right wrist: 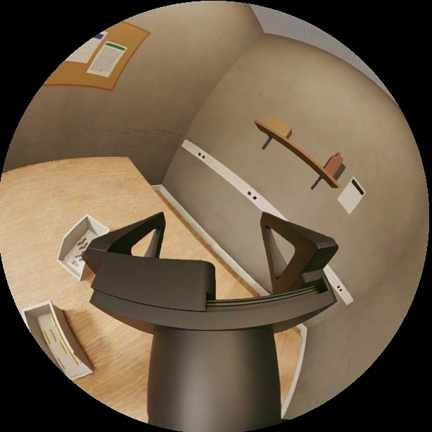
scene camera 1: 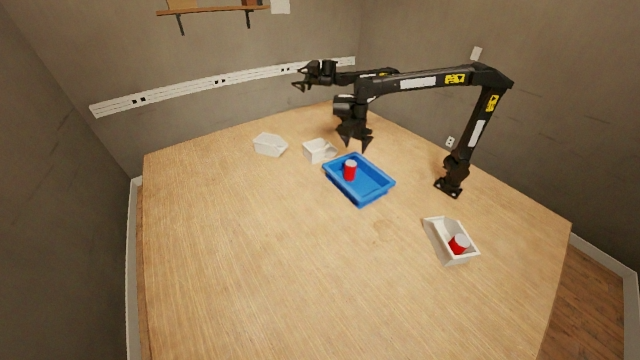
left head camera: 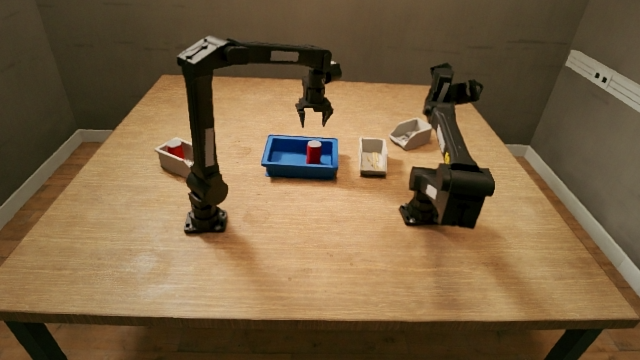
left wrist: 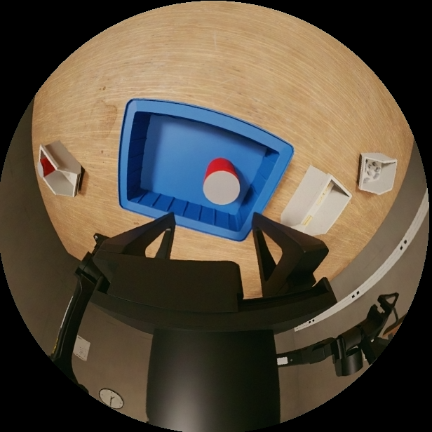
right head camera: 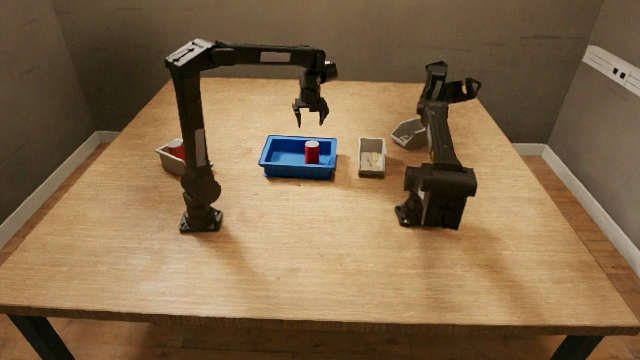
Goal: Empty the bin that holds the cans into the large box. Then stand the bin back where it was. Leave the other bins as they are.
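Places are measured from the left arm's base along level axes (x back, y left, z down), in millimetres.
Pixels of known places: left gripper, between the fingertips: [scene camera 1: 354,150] [left head camera: 312,126] [right head camera: 309,126]; right gripper, between the fingertips: [scene camera 1: 294,77] [left head camera: 469,89] [right head camera: 467,87]; left arm's base, origin of its link: [scene camera 1: 447,188] [left head camera: 206,223] [right head camera: 201,222]; right arm's base, origin of its link: [left head camera: 419,216] [right head camera: 415,216].
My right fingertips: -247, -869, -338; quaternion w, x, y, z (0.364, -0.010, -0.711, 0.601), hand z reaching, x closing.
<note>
Ahead of a thing's pixels: the offset from my right fingertips to its top centre, as dx, dy, dz. Level surfaces: height alone.
A red can with a grey top {-69, +508, +247} [left head camera: 314,153] [right head camera: 312,153] [scene camera 1: 350,171] [left wrist: 221,182] stands upright in the large blue box {-70, +556, +274} [left head camera: 302,172] [right head camera: 298,172] [scene camera 1: 340,186] [left wrist: 131,115]. Another red can {-83, +1014, +245} [left head camera: 175,149] [scene camera 1: 458,244] [left wrist: 46,166] is in the light grey bin {-59, +977, +262} [left head camera: 172,164] [scene camera 1: 440,247] [left wrist: 65,159] at the left in the left head camera, partly hidden by the left arm. My left gripper [left head camera: 315,125] [right head camera: 309,124] [scene camera 1: 354,149] [left wrist: 213,217] is open and empty above the blue box. My right gripper [scene camera 1: 297,81] [right wrist: 212,216] is open and empty, raised at the right in the head cameras.
A grey bin with yellowish pieces {-51, +285, +263} [left head camera: 373,171] [right head camera: 371,171] [left wrist: 312,200] [right wrist: 80,367] stands right of the blue box. A grey bin with small dark and silvery parts [left head camera: 415,142] [scene camera 1: 270,146] [left wrist: 377,182] [right wrist: 65,245] stands farther back, near the right arm. Everything stands on a wooden table {dz +338} [left head camera: 300,280].
</note>
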